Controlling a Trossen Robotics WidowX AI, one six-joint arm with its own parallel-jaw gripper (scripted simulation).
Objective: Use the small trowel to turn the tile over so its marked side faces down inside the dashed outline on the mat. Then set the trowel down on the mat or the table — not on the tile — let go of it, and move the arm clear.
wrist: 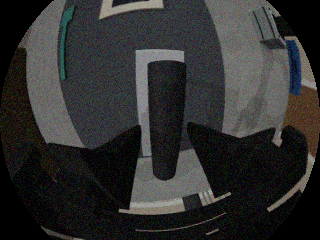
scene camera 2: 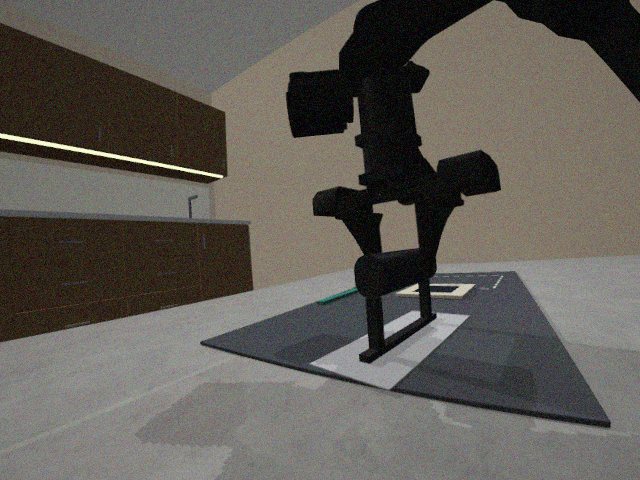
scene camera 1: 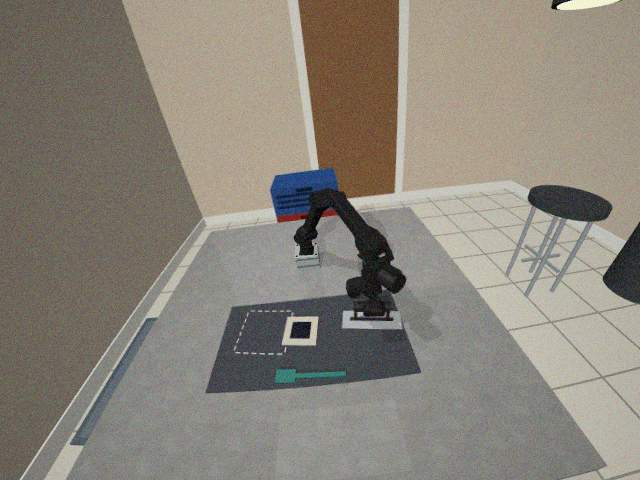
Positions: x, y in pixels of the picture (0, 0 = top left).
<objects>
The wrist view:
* gripper: 164, 127
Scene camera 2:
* gripper: 401, 275
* cream tile: 452, 291
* grey plate tool: 388, 353
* dark mat: 506, 353
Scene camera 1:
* gripper: 371, 308
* grey plate tool: 351, 319
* dark mat: 364, 354
</objects>
